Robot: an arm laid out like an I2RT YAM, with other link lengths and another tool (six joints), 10 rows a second.
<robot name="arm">
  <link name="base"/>
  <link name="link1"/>
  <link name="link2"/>
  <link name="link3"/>
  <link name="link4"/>
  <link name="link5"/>
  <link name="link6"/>
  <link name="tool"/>
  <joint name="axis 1" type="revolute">
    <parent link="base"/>
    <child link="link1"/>
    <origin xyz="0 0 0.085" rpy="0 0 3.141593"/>
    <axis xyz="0 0 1"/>
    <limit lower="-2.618" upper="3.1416"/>
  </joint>
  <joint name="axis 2" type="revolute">
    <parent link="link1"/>
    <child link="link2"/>
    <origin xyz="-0.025 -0.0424 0.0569" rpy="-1.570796 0 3.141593"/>
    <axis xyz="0 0 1"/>
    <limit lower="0" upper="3.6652"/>
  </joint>
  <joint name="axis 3" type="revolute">
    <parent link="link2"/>
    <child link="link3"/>
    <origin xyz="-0.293 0 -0.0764" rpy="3.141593 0 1.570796"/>
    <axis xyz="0 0 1"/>
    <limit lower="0" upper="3.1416"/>
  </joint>
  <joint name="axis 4" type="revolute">
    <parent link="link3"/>
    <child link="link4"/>
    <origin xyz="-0.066 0.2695 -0.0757" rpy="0 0 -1.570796"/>
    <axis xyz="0 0 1"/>
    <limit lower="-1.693" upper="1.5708"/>
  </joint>
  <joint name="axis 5" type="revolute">
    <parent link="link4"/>
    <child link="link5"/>
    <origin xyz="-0.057 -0.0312 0.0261" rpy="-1.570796 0 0"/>
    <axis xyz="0 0 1"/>
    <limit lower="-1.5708" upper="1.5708"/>
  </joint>
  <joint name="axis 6" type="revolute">
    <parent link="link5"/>
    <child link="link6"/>
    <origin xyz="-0.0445 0 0.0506" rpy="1.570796 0 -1.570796"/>
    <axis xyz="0 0 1"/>
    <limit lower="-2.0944" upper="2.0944"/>
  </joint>
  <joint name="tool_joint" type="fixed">
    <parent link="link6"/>
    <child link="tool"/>
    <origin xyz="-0.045 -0.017 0.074" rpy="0 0.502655 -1.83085"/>
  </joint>
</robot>
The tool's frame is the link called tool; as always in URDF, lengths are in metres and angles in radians.
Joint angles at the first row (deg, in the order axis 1, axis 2, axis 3, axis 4, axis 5, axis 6):
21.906 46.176 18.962 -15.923 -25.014 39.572
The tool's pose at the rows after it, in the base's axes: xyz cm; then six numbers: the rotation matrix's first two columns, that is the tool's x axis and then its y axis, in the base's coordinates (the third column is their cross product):
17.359 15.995 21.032 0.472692 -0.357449 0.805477 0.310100 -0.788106 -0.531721
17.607 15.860 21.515 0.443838 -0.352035 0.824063 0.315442 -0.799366 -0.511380
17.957 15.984 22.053 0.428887 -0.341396 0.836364 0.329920 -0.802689 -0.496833
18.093 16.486 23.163 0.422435 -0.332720 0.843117 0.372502 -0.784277 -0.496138
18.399 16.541 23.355 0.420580 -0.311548 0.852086 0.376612 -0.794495 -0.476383
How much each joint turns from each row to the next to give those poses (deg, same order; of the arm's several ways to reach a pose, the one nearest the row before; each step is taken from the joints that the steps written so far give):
-0.033 -1.678 1.752 -2.228 2.502 -1.128
0.001 -0.486 0.633 -0.047 1.463 -0.584
-0.053 0.780 1.159 0.116 0.354 -1.034
0.060 0.966 1.912 -0.052 -1.673 -1.497
-0.079 1.097 1.233 -0.932 0.647 -1.270

